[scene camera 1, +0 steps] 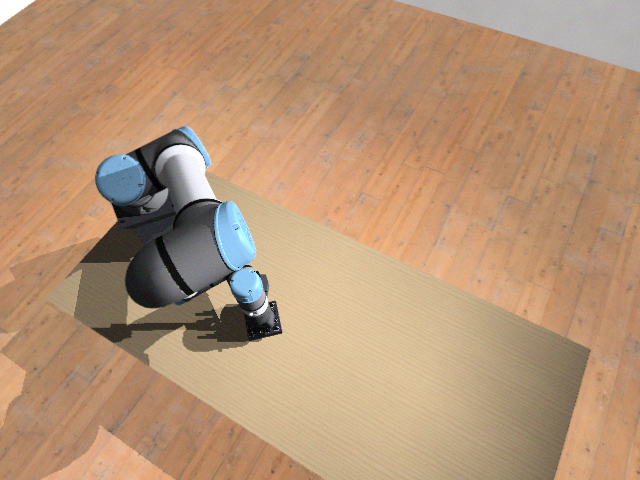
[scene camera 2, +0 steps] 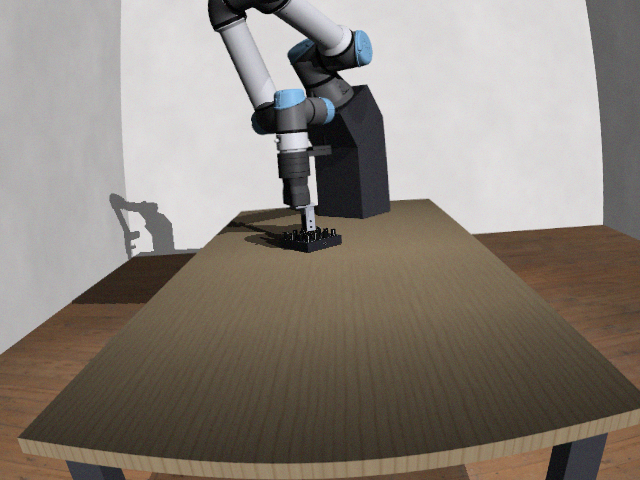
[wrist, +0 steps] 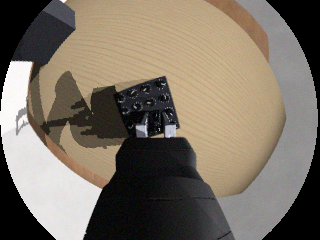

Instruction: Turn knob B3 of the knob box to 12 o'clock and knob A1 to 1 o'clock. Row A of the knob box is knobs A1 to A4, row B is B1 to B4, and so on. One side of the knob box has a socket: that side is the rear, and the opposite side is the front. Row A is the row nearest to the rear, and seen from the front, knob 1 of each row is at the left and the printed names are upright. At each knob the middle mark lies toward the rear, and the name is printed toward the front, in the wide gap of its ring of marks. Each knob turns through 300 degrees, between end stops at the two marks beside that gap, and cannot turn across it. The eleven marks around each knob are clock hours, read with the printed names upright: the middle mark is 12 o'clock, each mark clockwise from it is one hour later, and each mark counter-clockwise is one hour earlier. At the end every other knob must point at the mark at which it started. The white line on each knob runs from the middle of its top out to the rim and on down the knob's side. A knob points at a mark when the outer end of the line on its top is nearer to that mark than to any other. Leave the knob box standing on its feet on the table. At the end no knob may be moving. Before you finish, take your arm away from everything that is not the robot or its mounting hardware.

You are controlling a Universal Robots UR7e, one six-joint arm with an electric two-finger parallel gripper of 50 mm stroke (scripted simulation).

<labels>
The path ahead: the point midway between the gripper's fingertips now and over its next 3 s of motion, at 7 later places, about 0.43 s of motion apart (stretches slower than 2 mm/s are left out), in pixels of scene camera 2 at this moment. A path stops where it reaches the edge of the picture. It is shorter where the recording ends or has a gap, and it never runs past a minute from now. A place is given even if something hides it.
My gripper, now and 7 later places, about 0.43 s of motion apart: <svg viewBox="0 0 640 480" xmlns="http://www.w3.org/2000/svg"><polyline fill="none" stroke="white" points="308,229 309,232 309,235 309,235 308,226 308,220 307,219 307,214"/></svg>
</labels>
